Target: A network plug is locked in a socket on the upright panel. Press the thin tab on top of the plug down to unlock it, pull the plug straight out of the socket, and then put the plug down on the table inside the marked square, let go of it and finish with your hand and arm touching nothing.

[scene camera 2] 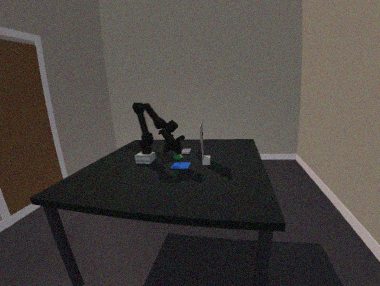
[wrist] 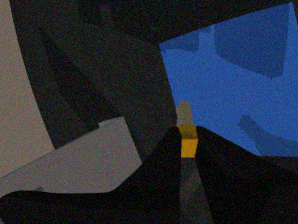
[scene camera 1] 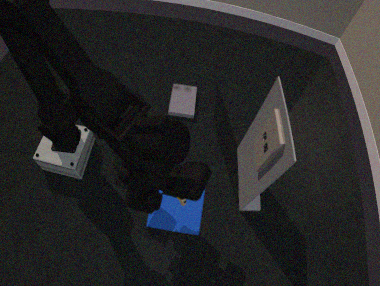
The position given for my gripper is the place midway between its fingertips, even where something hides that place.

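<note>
Network plug [wrist: 183, 118]. Light grey box [scene camera 1: 183, 97]; out of frame in the wrist view. My gripper [scene camera 1: 181, 196]. Again the gripper [wrist: 185, 134].
</note>
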